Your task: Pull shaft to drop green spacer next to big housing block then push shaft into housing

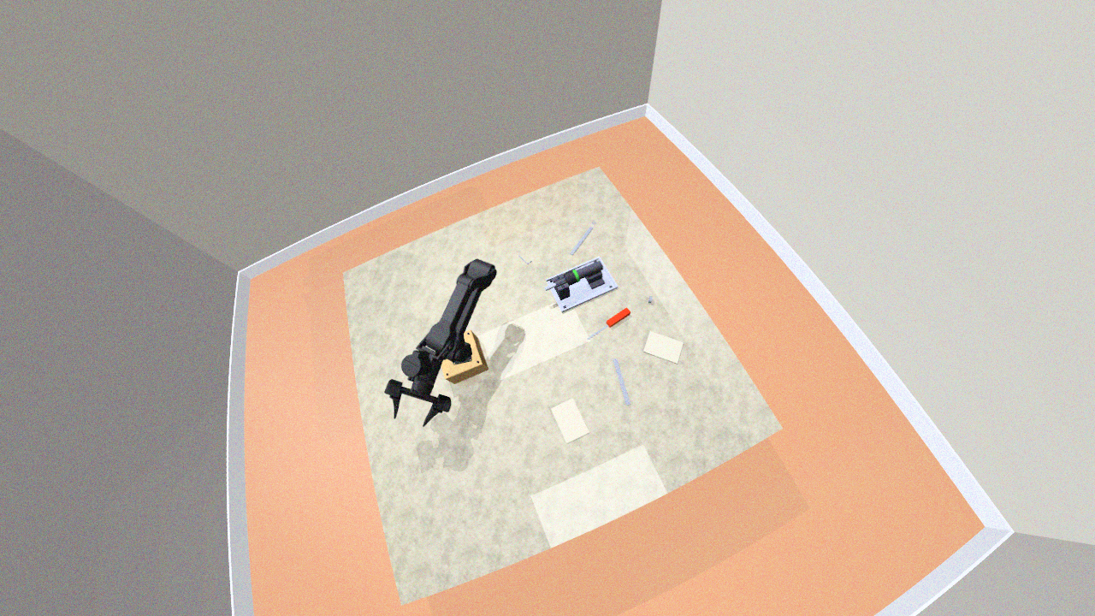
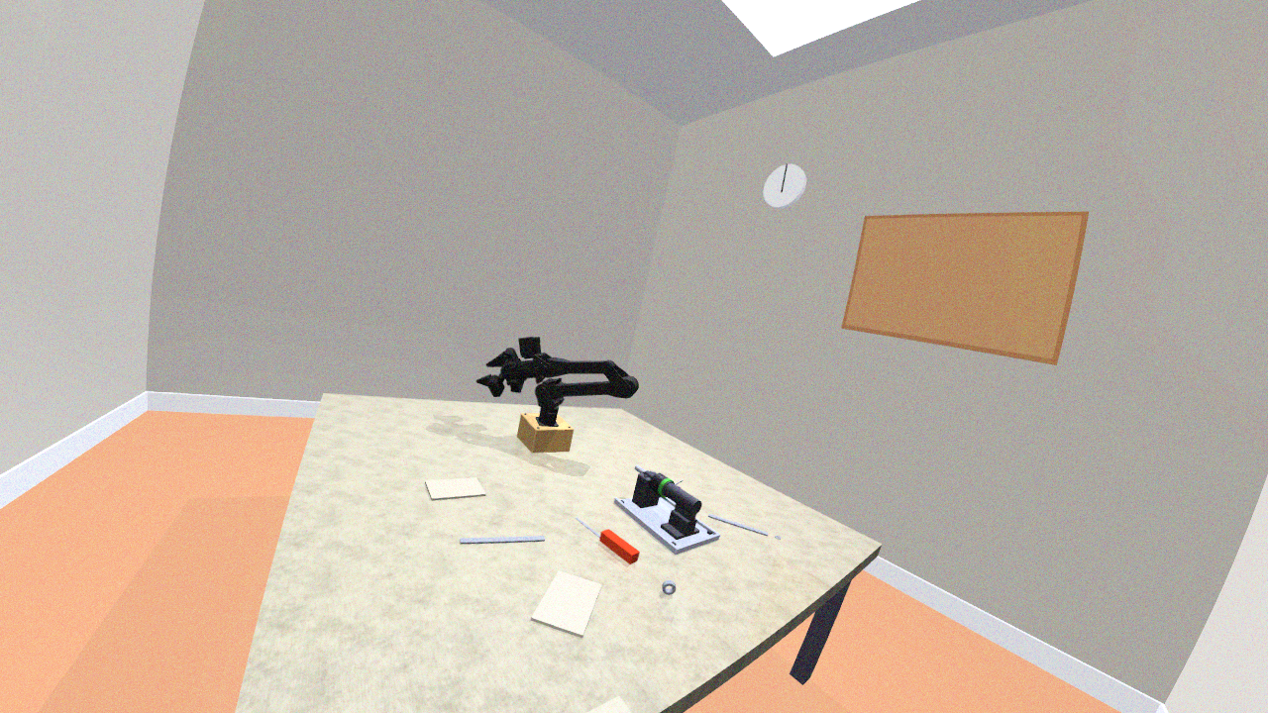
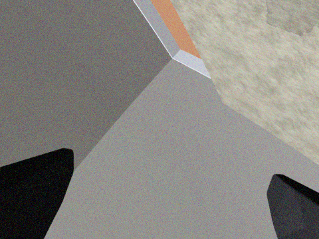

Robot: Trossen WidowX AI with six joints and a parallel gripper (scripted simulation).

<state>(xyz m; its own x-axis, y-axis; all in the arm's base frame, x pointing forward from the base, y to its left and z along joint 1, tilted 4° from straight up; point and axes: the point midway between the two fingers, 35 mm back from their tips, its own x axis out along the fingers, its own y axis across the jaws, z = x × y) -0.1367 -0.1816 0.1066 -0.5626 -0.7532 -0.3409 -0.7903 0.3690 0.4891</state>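
Now: the grey shaft 570 mm ahead of my gripper tip, 390 mm to the left of it and 100 mm below it. From my gripper tip the other things lie so: fixture (620 mm ahead, 400 mm to the left, 130 mm below); then green spacer (590 mm ahead, 390 mm to the left, 100 mm below).
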